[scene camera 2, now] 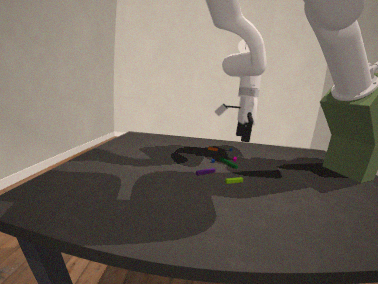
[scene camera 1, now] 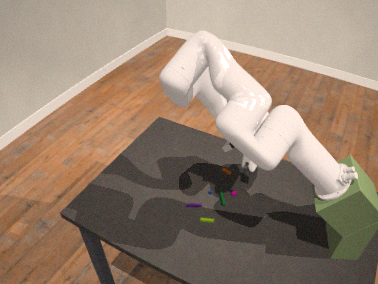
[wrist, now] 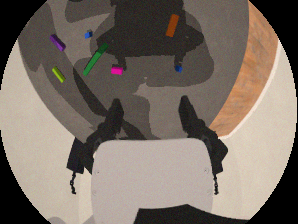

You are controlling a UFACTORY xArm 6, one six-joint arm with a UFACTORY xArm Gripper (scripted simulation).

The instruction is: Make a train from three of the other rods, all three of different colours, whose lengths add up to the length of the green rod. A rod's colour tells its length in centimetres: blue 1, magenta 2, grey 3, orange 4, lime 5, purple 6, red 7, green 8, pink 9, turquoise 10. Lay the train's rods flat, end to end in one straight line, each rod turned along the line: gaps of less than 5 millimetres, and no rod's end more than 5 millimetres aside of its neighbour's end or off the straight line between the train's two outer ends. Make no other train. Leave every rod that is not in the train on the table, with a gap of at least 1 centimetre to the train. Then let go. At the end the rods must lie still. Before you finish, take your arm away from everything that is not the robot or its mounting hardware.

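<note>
Gripper (scene camera 2: pixel 242 138) visible, also in the wrist view (wrist: pixel 150 103).
</note>
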